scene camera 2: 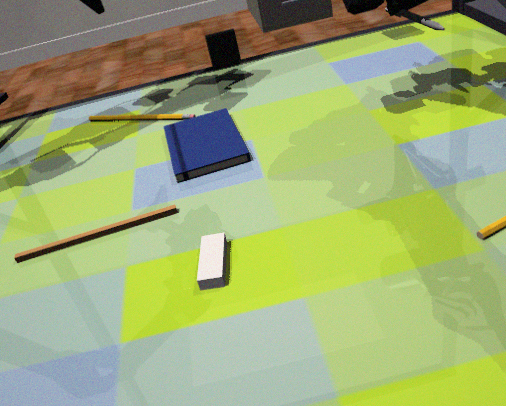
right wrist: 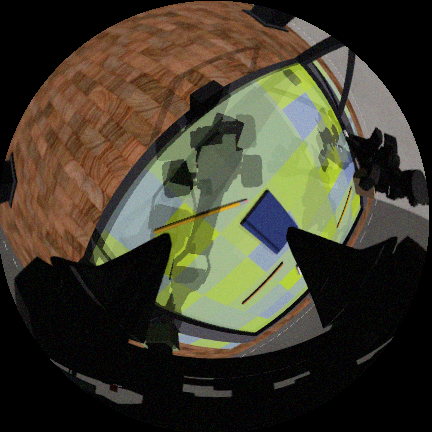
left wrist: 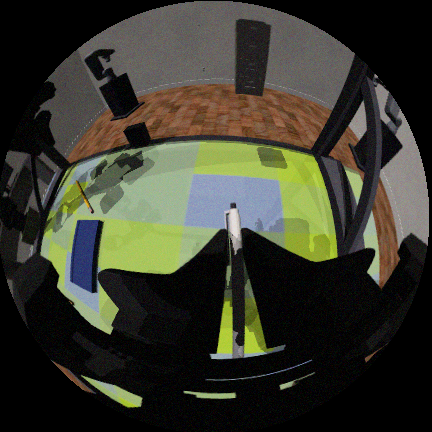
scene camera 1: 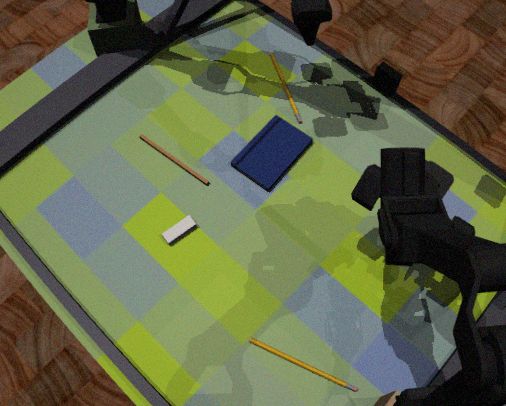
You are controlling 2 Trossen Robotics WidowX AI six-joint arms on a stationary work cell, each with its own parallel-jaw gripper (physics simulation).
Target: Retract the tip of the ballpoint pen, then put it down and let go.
Scene:
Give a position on a brown stick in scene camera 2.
170, 210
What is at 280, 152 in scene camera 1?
A blue notebook.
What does the blue notebook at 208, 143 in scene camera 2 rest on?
The table.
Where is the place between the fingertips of my left gripper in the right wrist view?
345, 135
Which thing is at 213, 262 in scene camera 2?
A white eraser.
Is my right gripper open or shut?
Open.

